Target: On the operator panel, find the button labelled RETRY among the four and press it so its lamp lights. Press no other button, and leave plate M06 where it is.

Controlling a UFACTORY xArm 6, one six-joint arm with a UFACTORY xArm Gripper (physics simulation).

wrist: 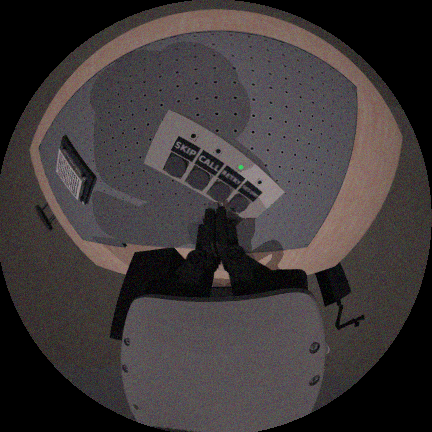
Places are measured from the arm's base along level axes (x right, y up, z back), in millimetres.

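Where they show: gripper, between the fingertips: [217,219].
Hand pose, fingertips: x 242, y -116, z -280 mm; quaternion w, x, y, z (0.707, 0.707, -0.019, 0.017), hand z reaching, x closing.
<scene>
Things, the pixels of their top centre, and the offset from my fingertips. "pt": a spot on its surface instead. Level surfaces: height alone.
- light operator panel, a spot on its surface: [159,142] pt dy -48, dx -44, dz -78 mm
- RETRY button, a spot on its surface: [218,190] pt dy -45, dx +2, dz -4 mm
- lamp, centre of its top: [240,166] dy -47, dx +32, dz -27 mm
- dark-framed plate with fine print, centre of its top: [66,175] dy -75, dx -327, dz -151 mm
- grey perforated board, height of its surface: dy -101 mm
The light operator panel [159,142] lies tilted across the middle of the wrist view, with four dark round buttons under the labels SKIP, CALL, RETRY and a blurred fourth label. The RETRY button [218,190] is third from the left. The lamp [241,167] above the RETRY label is lit green; the other three lamps are dark. My gripper [217,219] is shut and empty. Its tips show just below the panel's lower edge in the view, near the RETRY button, and the button's face is visible. Whether they touch the panel is unclear. No label reading M06 can be made out.
A dark-framed plate with fine print [70,173] stands at the left on the grey perforated board [310,125]. A wooden border [375,165] surrounds the board. A dark handle-like object [44,217] shows beyond the left edge, and a black bracket [333,285] shows at the lower right.
</scene>
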